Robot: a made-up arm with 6 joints.
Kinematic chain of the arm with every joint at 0, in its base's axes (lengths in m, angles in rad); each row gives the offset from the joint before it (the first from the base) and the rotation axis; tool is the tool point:
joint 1: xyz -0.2 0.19 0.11 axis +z
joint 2: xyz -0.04 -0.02 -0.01 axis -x
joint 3: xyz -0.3 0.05 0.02 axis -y
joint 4: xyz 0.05 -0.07 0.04 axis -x
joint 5: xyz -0.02 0 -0.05 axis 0.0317 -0.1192 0.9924
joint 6: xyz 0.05 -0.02 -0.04 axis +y
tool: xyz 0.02 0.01 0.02
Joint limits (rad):
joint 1: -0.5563..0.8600
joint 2: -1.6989..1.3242
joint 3: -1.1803..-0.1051
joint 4: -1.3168..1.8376
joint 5: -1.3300..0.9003
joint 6: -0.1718..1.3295
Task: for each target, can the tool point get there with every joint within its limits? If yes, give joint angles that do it. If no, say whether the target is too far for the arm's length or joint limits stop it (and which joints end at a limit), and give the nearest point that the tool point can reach.
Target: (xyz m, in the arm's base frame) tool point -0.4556 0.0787 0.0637
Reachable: yes | joints 0.5294 -0.4837 -0.7995 -0.5150 0.4211 0.0138
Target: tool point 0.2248 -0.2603 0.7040
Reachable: no: too far | nearest point -0.2657 -0.1136 0.2301 | short by 0.698 m
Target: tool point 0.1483 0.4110 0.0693
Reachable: no: joint limits stop it (at a limit: joint 1, joint 4, joint 5) | nearest point -0.3544 0.3866 0.0917 | short by 0.504 m
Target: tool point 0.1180 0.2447 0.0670
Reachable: no: joint limits stop it (at a limit: joint 1, joint 4) | nearest point -0.2316 -0.0397 0.0811 | short by 0.451 m
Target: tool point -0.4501 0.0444 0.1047
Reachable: yes | joints 0.1502 0.9918 -0.4248 0.7351 0.6265 0.9904
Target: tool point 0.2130 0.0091 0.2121
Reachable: no: joint limits stop it (at a limit: joint 1, joint 4, joint 6) | nearest point -0.2213 -0.0714 0.1367 | short by 0.448 m
